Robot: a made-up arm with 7 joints. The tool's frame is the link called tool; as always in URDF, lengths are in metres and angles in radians. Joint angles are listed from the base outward.
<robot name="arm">
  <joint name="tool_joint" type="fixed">
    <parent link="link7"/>
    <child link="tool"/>
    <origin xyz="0 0 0" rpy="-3.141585 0 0"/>
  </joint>
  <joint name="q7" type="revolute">
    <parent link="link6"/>
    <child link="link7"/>
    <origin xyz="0.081 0 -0.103" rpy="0 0 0"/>
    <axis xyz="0 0.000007 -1"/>
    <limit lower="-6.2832" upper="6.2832"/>
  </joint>
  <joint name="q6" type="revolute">
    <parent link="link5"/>
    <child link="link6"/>
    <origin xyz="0 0 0" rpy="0 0 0"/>
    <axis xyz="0 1 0.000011"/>
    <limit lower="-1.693" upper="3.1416"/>
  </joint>
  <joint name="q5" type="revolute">
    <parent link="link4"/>
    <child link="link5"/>
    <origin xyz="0.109 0 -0.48" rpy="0 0 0"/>
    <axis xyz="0 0.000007 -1"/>
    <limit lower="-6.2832" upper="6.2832"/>
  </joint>
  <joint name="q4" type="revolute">
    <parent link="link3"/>
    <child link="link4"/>
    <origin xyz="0.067 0 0" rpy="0 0 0"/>
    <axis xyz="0 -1 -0.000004"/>
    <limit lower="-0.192" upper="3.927"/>
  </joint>
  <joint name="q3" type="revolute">
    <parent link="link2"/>
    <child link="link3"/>
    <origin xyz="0 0 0.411" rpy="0 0 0"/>
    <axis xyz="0 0 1"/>
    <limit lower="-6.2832" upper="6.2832"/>
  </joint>
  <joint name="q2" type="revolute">
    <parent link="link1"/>
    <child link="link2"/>
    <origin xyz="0 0 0" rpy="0 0 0"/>
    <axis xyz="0 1 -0.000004"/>
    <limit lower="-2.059" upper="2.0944"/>
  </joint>
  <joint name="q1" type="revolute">
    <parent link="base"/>
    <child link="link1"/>
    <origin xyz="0 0 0.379" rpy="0 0 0"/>
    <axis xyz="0 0 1"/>
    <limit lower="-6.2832" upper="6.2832"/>
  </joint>
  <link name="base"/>
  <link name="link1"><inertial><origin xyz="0.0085 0.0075 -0.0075"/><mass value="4.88"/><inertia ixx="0.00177" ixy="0" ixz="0" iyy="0.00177" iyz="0" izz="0.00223"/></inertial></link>
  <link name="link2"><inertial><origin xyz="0.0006 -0.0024 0.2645"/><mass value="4.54"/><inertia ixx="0.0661" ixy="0" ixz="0" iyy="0.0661" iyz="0" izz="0.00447"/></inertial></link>
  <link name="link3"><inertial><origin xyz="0.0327 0.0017 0.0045"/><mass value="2.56"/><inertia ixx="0.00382" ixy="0" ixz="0" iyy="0.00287" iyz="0" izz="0.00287"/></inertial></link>
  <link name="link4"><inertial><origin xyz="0.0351 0.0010 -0.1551"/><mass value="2.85"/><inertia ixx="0.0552" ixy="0" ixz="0.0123" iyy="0.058" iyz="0" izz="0.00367"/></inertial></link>
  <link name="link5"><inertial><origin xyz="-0.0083 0.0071 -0.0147"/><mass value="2.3"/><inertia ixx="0.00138" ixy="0" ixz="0" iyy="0.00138" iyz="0" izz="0.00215"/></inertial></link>
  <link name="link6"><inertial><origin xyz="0.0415 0.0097 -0.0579"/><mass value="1.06"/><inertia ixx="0.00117" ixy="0" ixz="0.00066" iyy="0.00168" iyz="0" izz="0.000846"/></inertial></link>
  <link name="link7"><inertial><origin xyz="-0.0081 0.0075 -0.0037"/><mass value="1.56"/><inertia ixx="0.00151" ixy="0" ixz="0" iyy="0.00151" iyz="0" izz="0.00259"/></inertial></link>
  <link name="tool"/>
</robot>
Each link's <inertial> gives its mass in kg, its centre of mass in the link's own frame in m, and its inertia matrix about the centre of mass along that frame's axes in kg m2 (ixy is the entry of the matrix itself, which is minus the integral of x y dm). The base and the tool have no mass. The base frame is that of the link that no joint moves.
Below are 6 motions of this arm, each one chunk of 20 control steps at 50 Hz.
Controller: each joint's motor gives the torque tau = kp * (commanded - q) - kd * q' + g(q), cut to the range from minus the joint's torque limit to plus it. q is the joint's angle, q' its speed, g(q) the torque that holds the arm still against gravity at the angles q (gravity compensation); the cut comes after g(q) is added. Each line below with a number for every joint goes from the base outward.
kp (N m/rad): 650 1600 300 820 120 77 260
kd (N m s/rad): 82 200 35 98 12 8.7 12
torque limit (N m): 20 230 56 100 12 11 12
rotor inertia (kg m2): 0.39 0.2 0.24 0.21 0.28 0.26 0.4
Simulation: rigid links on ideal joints. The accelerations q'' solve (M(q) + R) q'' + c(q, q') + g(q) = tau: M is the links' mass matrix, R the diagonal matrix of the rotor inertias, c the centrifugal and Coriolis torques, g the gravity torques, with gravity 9.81 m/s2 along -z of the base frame. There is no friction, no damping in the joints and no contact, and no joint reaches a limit. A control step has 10 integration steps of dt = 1/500 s. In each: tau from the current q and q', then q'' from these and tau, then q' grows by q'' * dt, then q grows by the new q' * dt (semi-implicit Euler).
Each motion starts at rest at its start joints. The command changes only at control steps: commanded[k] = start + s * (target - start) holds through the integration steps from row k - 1 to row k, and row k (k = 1, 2, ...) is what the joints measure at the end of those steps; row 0 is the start. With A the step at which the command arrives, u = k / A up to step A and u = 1 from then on. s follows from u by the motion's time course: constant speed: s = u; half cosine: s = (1 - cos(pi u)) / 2; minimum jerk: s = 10 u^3 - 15 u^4 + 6 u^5; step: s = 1 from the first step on.
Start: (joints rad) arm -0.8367 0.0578 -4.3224 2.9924 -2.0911 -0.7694 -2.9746
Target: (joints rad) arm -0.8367 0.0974 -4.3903 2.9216 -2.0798 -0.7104 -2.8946
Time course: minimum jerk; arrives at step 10
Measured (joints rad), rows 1 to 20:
1: -0.8367 0.0578 -4.3224 2.9923 -2.0911 -0.7694 -2.9745
2: -0.8367 0.0580 -4.3228 2.9919 -2.0909 -0.7692 -2.9739
3: -0.8366 0.0585 -4.3239 2.9907 -2.0904 -0.7687 -2.9718
4: -0.8365 0.0596 -4.3263 2.9881 -2.0894 -0.7674 -2.9672
5: -0.8364 0.0615 -4.3301 2.9840 -2.0880 -0.7650 -2.9596
6: -0.8363 0.0641 -4.3353 2.9784 -2.0864 -0.7613 -2.9488
7: -0.8362 0.0674 -4.3415 2.9717 -2.0848 -0.7565 -2.9360
8: -0.8362 0.0711 -4.3483 2.9646 -2.0835 -0.7507 -2.9225
9: -0.8362 0.0748 -4.3550 2.9577 -2.0825 -0.7445 -2.9103
10: -0.8363 0.0784 -4.3611 2.9516 -2.0821 -0.7383 -2.9006
11: -0.8365 0.0816 -4.3664 2.9465 -2.0819 -0.7326 -2.8943
12: -0.8366 0.0845 -4.3708 2.9422 -2.0820 -0.7276 -2.8909
13: -0.8367 0.0869 -4.3744 2.9387 -2.0820 -0.7233 -2.8898
14: -0.8368 0.0889 -4.3775 2.9358 -2.0821 -0.7199 -2.8901
15: -0.8368 0.0905 -4.3799 2.9334 -2.0820 -0.7172 -2.8912
16: -0.8369 0.0919 -4.3820 2.9314 -2.0820 -0.7151 -2.8924
17: -0.8369 0.0930 -4.3836 2.9297 -2.0819 -0.7135 -2.8935
18: -0.8369 0.0939 -4.3849 2.9284 -2.0817 -0.7123 -2.8943
19: -0.8369 0.0947 -4.3860 2.9272 -2.0816 -0.7115 -2.8948
20: -0.8369 0.0952 -4.3869 2.9263 -2.0814 -0.7109 -2.8950

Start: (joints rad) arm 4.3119 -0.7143 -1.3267 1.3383 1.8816 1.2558 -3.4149
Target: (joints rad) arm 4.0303 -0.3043 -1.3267 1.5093 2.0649 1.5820 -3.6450
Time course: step
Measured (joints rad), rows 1 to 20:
1: 4.3063 -0.6809 -1.3435 1.3521 1.8882 1.2633 -3.4211
2: 4.2904 -0.6251 -1.3641 1.3723 1.9081 1.2798 -3.4389
3: 4.2662 -0.5763 -1.3708 1.3900 1.9339 1.3035 -3.4687
4: 4.2351 -0.5343 -1.3672 1.4065 1.9592 1.3352 -3.5102
5: 4.2036 -0.4988 -1.3596 1.4234 1.9818 1.3717 -3.5582
6: 4.1753 -0.4691 -1.3518 1.4396 2.0014 1.4088 -3.6012
7: 4.1511 -0.4441 -1.3450 1.4539 2.0178 1.4438 -3.6331
8: 4.1307 -0.4230 -1.3394 1.4659 2.0311 1.4748 -3.6532
9: 4.1139 -0.4051 -1.3350 1.4756 2.0414 1.5012 -3.6626
10: 4.1001 -0.3899 -1.3315 1.4832 2.0492 1.5228 -3.6643
11: 4.0888 -0.3769 -1.3288 1.4892 2.0549 1.5399 -3.6615
12: 4.0795 -0.3658 -1.3266 1.4938 2.0589 1.5531 -3.6568
13: 4.0719 -0.3564 -1.3249 1.4972 2.0615 1.5630 -3.6520
14: 4.0656 -0.3484 -1.3236 1.4999 2.0632 1.5702 -3.6481
15: 4.0604 -0.3415 -1.3227 1.5019 2.0642 1.5753 -3.6453
16: 4.0560 -0.3357 -1.3219 1.5035 2.0648 1.5788 -3.6438
17: 4.0524 -0.3307 -1.3215 1.5046 2.0650 1.5811 -3.6432
18: 4.0494 -0.3265 -1.3212 1.5055 2.0651 1.5826 -3.6432
19: 4.0468 -0.3230 -1.3211 1.5062 2.0651 1.5834 -3.6436
20: 4.0445 -0.3200 -1.3211 1.5068 2.0650 1.5839 -3.6441

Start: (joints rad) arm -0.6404 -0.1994 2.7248 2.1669 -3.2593 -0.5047 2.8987
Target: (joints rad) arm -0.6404 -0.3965 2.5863 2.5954 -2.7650 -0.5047 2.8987
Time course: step
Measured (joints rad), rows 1 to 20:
1: -0.6411 -0.2244 2.7065 2.2099 -3.2477 -0.5110 2.8986
2: -0.6432 -0.2536 2.6843 2.2671 -3.2190 -0.5152 2.8985
3: -0.6452 -0.2768 2.6648 2.3172 -3.1748 -0.5155 2.8983
4: -0.6468 -0.2952 2.6481 2.3605 -3.1162 -0.5137 2.8981
5: -0.6479 -0.3102 2.6347 2.3975 -3.0526 -0.5111 2.8981
6: -0.6480 -0.3226 2.6245 2.4291 -2.9936 -0.5083 2.8982
7: -0.6474 -0.3330 2.6171 2.4560 -2.9428 -0.5058 2.8984
8: -0.6462 -0.3420 2.6119 2.4787 -2.9009 -0.5037 2.8986
9: -0.6446 -0.3497 2.6082 2.4979 -2.8674 -0.5021 2.8988
10: -0.6430 -0.3564 2.6057 2.5140 -2.8412 -0.5009 2.8990
11: -0.6413 -0.3622 2.6038 2.5275 -2.8209 -0.5003 2.8991
12: -0.6399 -0.3672 2.6023 2.5388 -2.8054 -0.5000 2.8991
13: -0.6387 -0.3715 2.6011 2.5483 -2.7937 -0.5000 2.8991
14: -0.6378 -0.3753 2.5999 2.5561 -2.7851 -0.5003 2.8990
15: -0.6371 -0.3785 2.5988 2.5626 -2.7787 -0.5006 2.8990
16: -0.6367 -0.3813 2.5977 2.5680 -2.7741 -0.5011 2.8989
17: -0.6366 -0.3836 2.5967 2.5725 -2.7709 -0.5016 2.8989
18: -0.6365 -0.3856 2.5956 2.5763 -2.7686 -0.5020 2.8988
19: -0.6367 -0.3873 2.5946 2.5794 -2.7670 -0.5025 2.8988
20: -0.6369 -0.3888 2.5937 2.5819 -2.7660 -0.5028 2.8988

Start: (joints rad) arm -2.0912 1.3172 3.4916 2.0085 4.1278 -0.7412 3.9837
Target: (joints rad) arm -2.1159 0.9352 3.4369 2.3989 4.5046 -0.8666 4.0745
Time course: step
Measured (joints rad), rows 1 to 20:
1: -2.0960 1.2909 3.4959 2.0562 4.1340 -0.7539 3.9899
2: -2.1000 1.2471 3.5019 2.1192 4.1610 -0.7732 4.0070
3: -2.1033 1.2047 3.5011 2.1679 4.2093 -0.7912 4.0293
4: -2.1061 1.1655 3.4954 2.2062 4.2653 -0.8065 4.0501
5: -2.1081 1.1304 3.4871 2.2367 4.3174 -0.8188 4.0661
6: -2.1094 1.0995 3.4778 2.2615 4.3612 -0.8282 4.0765
7: -2.1102 1.0726 3.4685 2.2817 4.3961 -0.8353 4.0818
8: -2.1105 1.0495 3.4599 2.2985 4.4229 -0.8406 4.0833
9: -2.1106 1.0299 3.4523 2.3125 4.4431 -0.8445 4.0825
10: -2.1107 1.0132 3.4460 2.3244 4.4580 -0.8475 4.0805
11: -2.1107 0.9993 3.4410 2.3345 4.4689 -0.8499 4.0784
12: -2.1109 0.9877 3.4371 2.3431 4.4770 -0.8519 4.0765
13: -2.1111 0.9781 3.4343 2.3505 4.4830 -0.8536 4.0752
14: -2.1114 0.9702 3.4325 2.3570 4.4874 -0.8551 4.0743
15: -2.1117 0.9637 3.4313 2.3626 4.4908 -0.8564 4.0739
16: -2.1121 0.9584 3.4307 2.3675 4.4934 -0.8577 4.0739
17: -2.1126 0.9541 3.4306 2.3718 4.4955 -0.8588 4.0740
18: -2.1130 0.9506 3.4307 2.3755 4.4971 -0.8598 4.0741
19: -2.1134 0.9477 3.4311 2.3787 4.4985 -0.8608 4.0743
20: -2.1138 0.9454 3.4316 2.3816 4.4996 -0.8617 4.0744

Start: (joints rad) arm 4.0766 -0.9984 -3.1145 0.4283 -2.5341 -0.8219 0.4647
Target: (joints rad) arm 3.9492 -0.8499 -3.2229 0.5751 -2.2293 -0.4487 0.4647
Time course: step
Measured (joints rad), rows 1 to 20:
1: 4.0760 -0.9847 -3.1203 0.4368 -2.5266 -0.8097 0.4648
2: 4.0719 -0.9653 -3.1309 0.4545 -2.5041 -0.7786 0.4650
3: 4.0628 -0.9474 -3.1420 0.4735 -2.4667 -0.7352 0.4651
4: 4.0488 -0.9320 -3.1518 0.4910 -2.4235 -0.6885 0.4650
5: 4.0340 -0.9189 -3.1616 0.5063 -2.3822 -0.6438 0.4648
6: 4.0205 -0.9077 -3.1715 0.5193 -2.3463 -0.6038 0.4647
7: 4.0086 -0.8983 -3.1809 0.5302 -2.3168 -0.5696 0.4646
8: 3.9984 -0.8904 -3.1894 0.5393 -2.2936 -0.5411 0.4645
9: 3.9896 -0.8837 -3.1971 0.5467 -2.2758 -0.5181 0.4645
10: 3.9822 -0.8781 -3.2036 0.5526 -2.2626 -0.4998 0.4645
11: 3.9760 -0.8734 -3.2092 0.5574 -2.2528 -0.4856 0.4645
12: 3.9708 -0.8695 -3.2137 0.5612 -2.2458 -0.4748 0.4645
13: 3.9666 -0.8662 -3.2173 0.5643 -2.2408 -0.4666 0.4645
14: 3.9631 -0.8635 -3.2201 0.5667 -2.2372 -0.4606 0.4646
15: 3.9602 -0.8613 -3.2222 0.5685 -2.2347 -0.4562 0.4646
16: 3.9579 -0.8594 -3.2237 0.5700 -2.2330 -0.4531 0.4646
17: 3.9561 -0.8578 -3.2247 0.5711 -2.2318 -0.4510 0.4646
18: 3.9546 -0.8565 -3.2253 0.5720 -2.2310 -0.4496 0.4647
19: 3.9534 -0.8554 -3.2257 0.5727 -2.2305 -0.4487 0.4647
20: 3.9525 -0.8545 -3.2258 0.5733 -2.2301 -0.4482 0.4647

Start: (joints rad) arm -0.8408 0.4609 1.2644 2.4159 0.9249 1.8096 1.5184
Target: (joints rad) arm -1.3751 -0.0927 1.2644 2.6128 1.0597 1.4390 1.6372
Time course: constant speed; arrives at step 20
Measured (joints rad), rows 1 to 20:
1: -0.8430 0.4586 1.2626 2.4152 0.9249 1.8086 1.5191
2: -0.8483 0.4531 1.2598 2.4151 0.9248 1.8056 1.5213
3: -0.8568 0.4446 1.2568 2.4163 0.9251 1.8002 1.5249
4: -0.8685 0.4332 1.2540 2.4190 0.9262 1.7924 1.5299
5: -0.8830 0.4193 1.2516 2.4233 0.9285 1.7825 1.5357
6: -0.9000 0.4031 1.2497 2.4290 0.9319 1.7706 1.5421
7: -0.9190 0.3850 1.2483 2.4359 0.9364 1.7570 1.5486
8: -0.9398 0.3653 1.2473 2.4438 0.9419 1.7420 1.5551
9: -0.9618 0.3443 1.2465 2.4526 0.9482 1.7260 1.5614
10: -0.9849 0.3221 1.2460 2.4620 0.9550 1.7091 1.5676
11: -1.0088 0.2990 1.2457 2.4718 0.9623 1.6915 1.5737
12: -1.0332 0.2751 1.2456 2.4819 0.9698 1.6734 1.5796
13: -1.0581 0.2505 1.2457 2.4923 0.9774 1.6550 1.5855
14: -1.0832 0.2254 1.2458 2.5028 0.9851 1.6364 1.5914
15: -1.1086 0.1998 1.2461 2.5133 0.9928 1.6176 1.5972
16: -1.1340 0.1738 1.2465 2.5238 1.0005 1.5987 1.6031
17: -1.1595 0.1475 1.2470 2.5344 1.0081 1.5798 1.6090
18: -1.1850 0.1209 1.2475 2.5449 1.0156 1.5609 1.6149
19: -1.2105 0.0940 1.2481 2.5554 1.0230 1.5421 1.6208
20: -1.2361 0.0670 1.2488 2.5658 1.0304 1.5233 1.6268

